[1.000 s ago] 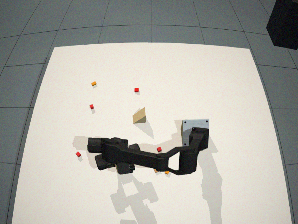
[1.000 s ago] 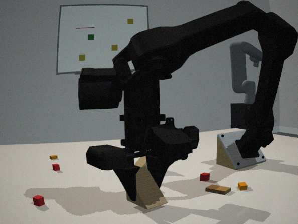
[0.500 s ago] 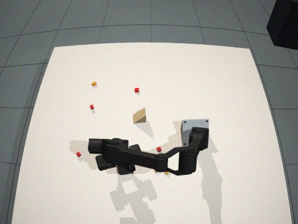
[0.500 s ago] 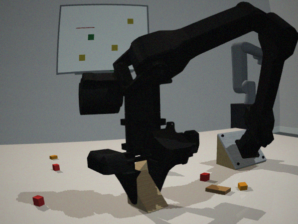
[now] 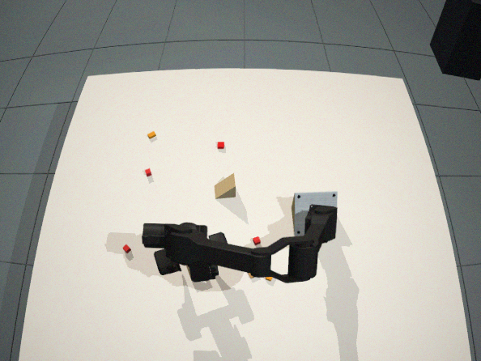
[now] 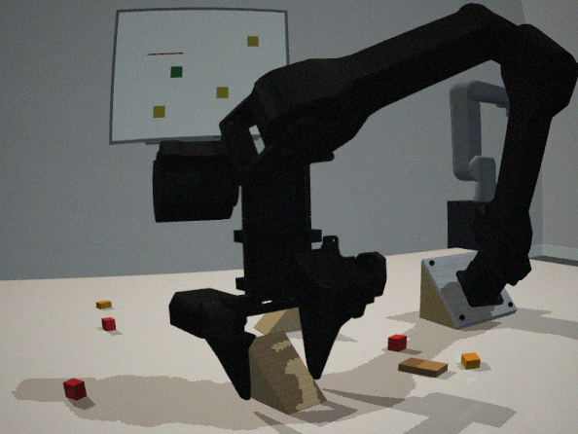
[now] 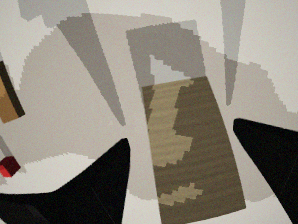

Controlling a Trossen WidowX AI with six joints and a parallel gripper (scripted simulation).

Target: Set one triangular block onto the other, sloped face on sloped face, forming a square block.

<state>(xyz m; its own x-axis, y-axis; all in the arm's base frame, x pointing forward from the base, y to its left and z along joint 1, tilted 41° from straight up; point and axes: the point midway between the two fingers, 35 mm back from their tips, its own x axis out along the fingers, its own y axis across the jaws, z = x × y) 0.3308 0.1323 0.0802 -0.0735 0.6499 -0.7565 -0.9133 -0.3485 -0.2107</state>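
Right now my gripper tip is 1 cm to the left of the tan triangular block and 1 cm below it. The rest, counted from my gripper tip: flat brown brick (15 cm behind, 1 cm below).
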